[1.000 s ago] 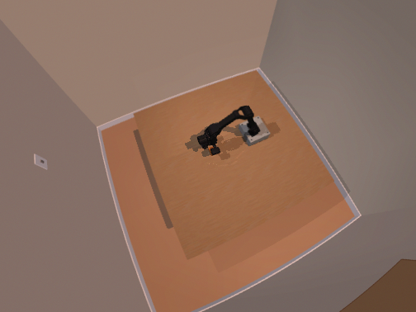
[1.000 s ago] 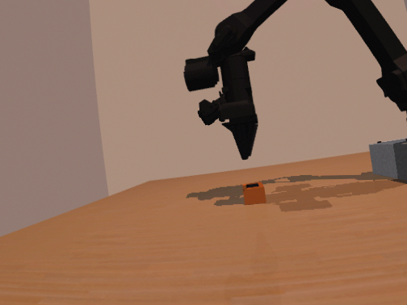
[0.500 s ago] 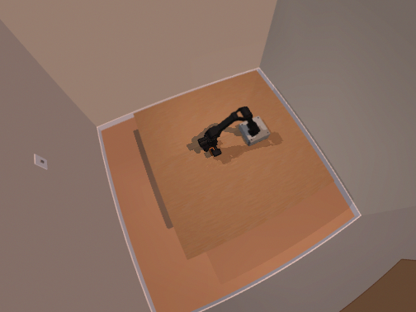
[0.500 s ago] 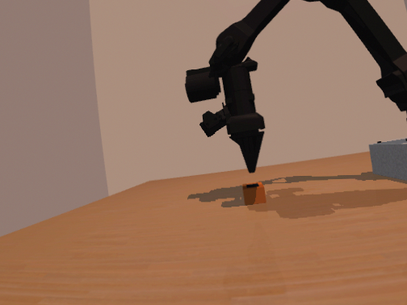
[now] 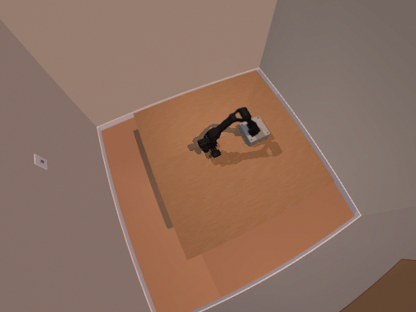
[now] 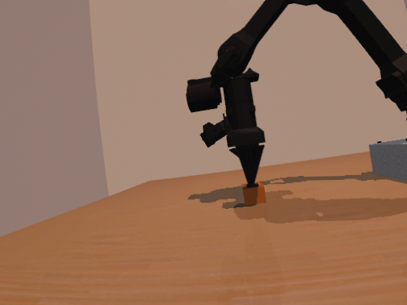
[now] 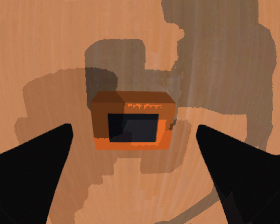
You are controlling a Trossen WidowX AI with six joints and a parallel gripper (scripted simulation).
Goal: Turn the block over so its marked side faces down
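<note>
The orange block is 2 cm below my gripper tip.
</note>
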